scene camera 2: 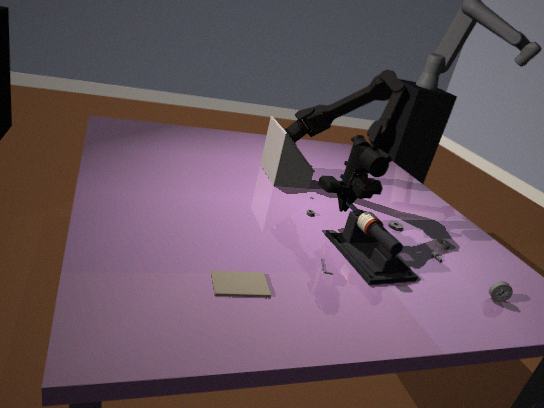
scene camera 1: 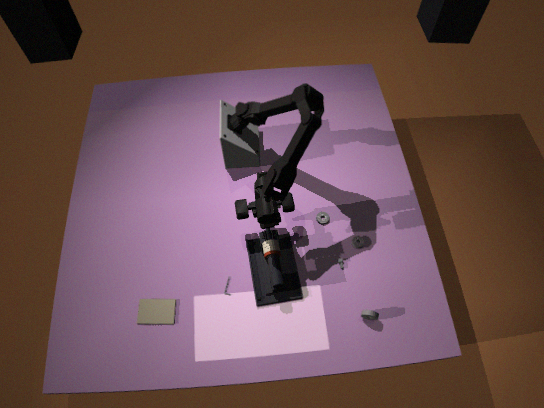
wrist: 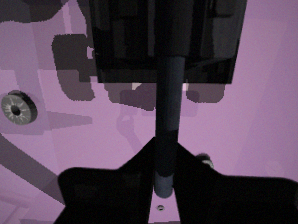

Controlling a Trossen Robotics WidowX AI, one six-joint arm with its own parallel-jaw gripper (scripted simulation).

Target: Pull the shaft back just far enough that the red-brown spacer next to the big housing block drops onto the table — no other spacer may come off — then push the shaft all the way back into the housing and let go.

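Scene camera 1 shows me a tan plate, and scene camera 2 shows the plate too. In the wrist view the tan plate is out of frame. On the tan plate [scene camera 1: 145, 312] and [scene camera 2: 225, 283] are the same spot. There is also a dark housing block, and on the dark housing block [scene camera 1: 270, 279] and [scene camera 2: 375, 258] are the same spot.
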